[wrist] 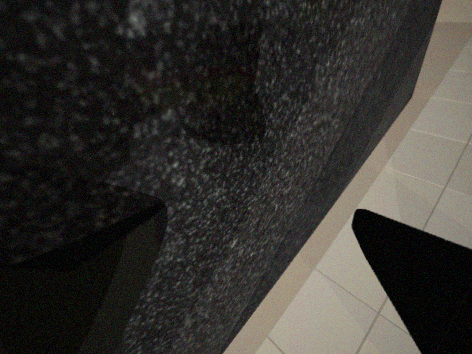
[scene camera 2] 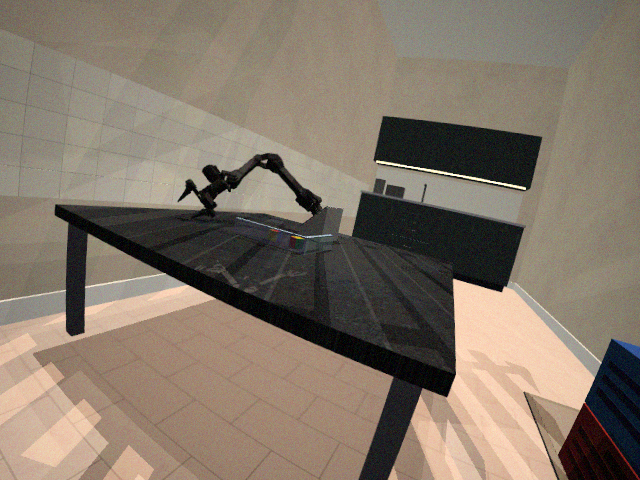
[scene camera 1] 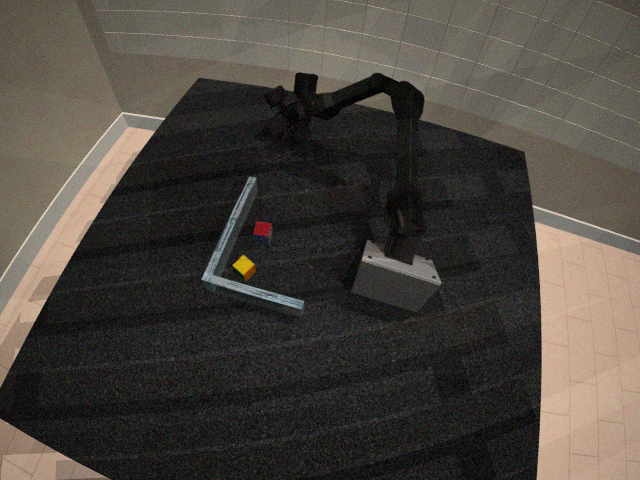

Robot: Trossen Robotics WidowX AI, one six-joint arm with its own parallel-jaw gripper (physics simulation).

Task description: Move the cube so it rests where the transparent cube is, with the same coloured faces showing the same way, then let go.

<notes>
I see my gripper [scene camera 1: 279,119] and an L-shaped grey rail [scene camera 1: 212,280].
My gripper shows as well in the wrist view [wrist: 260,215].
</notes>
